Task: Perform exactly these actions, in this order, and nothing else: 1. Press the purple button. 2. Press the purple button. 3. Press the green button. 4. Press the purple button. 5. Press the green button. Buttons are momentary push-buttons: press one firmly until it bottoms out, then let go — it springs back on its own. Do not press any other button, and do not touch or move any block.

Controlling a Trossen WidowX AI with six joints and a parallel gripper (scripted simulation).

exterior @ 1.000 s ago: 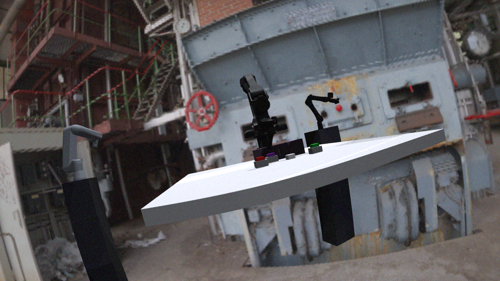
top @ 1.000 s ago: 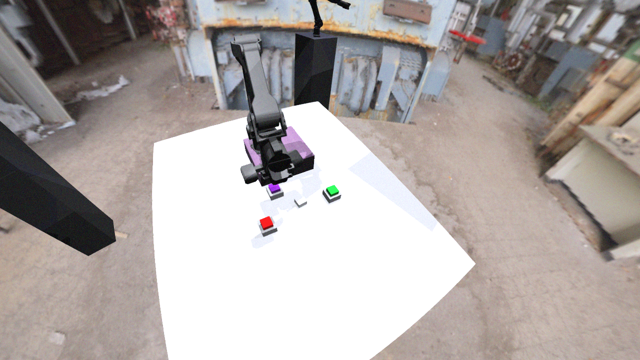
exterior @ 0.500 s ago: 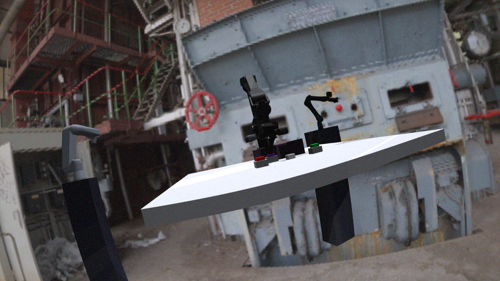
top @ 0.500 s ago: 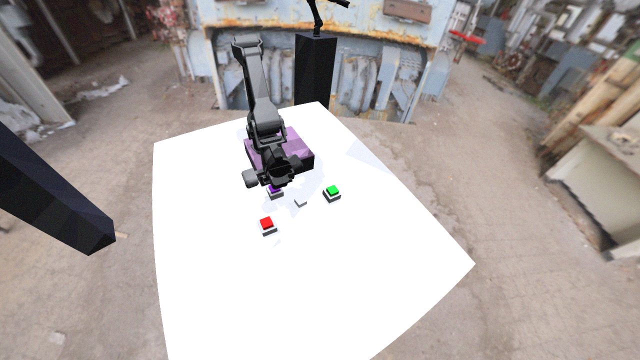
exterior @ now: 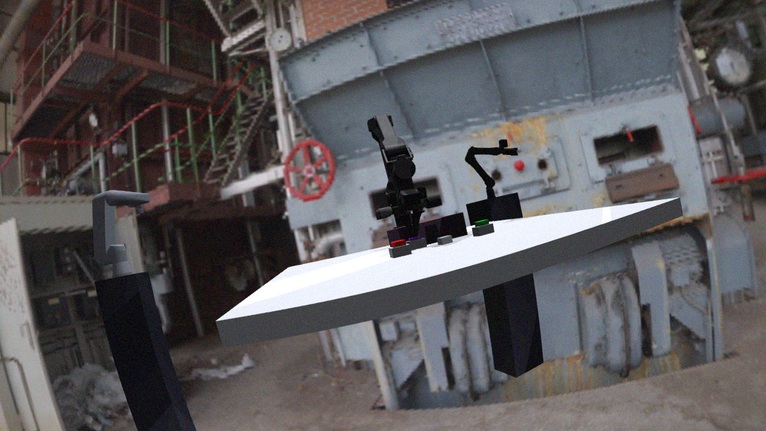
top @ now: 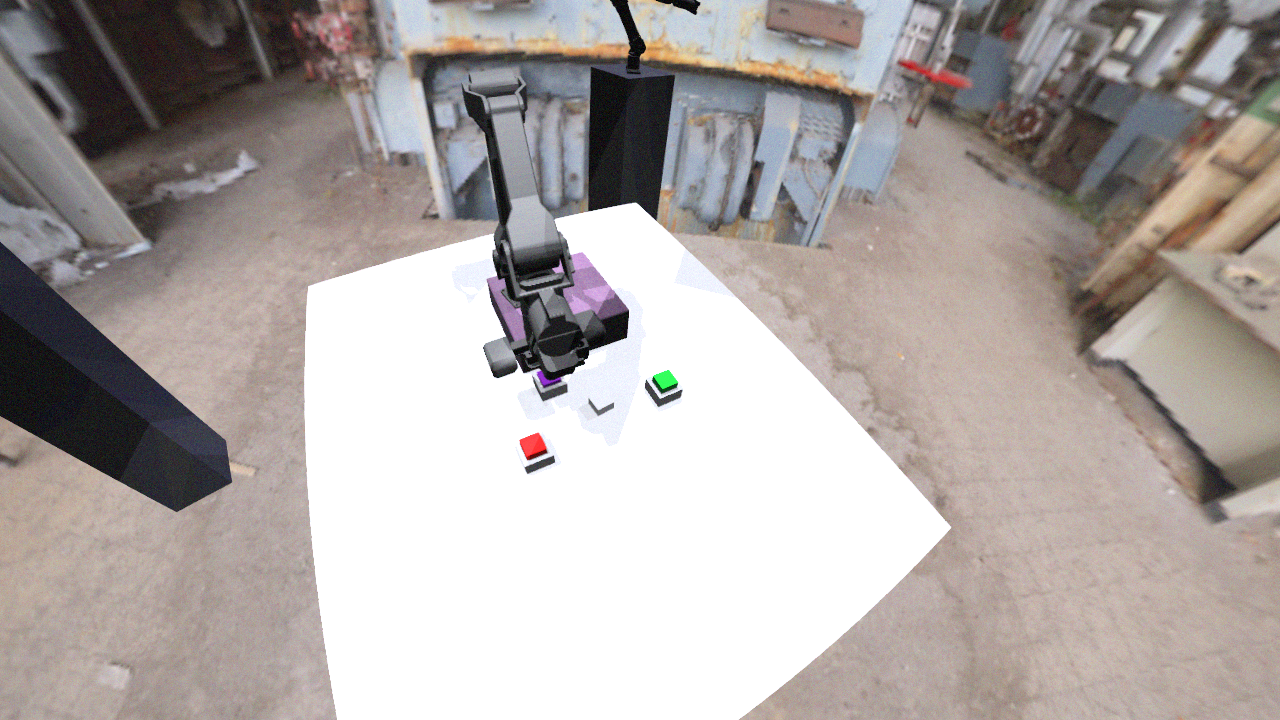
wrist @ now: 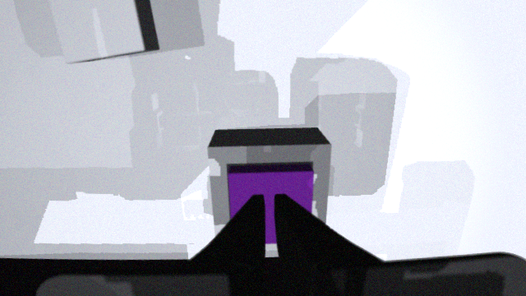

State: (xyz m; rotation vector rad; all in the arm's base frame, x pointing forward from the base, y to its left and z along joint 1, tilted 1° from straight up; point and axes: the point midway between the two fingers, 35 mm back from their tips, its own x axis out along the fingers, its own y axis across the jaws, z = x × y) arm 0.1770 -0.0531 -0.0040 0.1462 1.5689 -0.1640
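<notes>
My gripper tip is 1 cm above the purple button. From my gripper tip the other things lie so: green button 15 cm to the left, 13 cm ahead; then white block 8 cm ahead, 5 cm to the left, 2 cm below; then red button 10 cm ahead, 9 cm to the right.
</notes>
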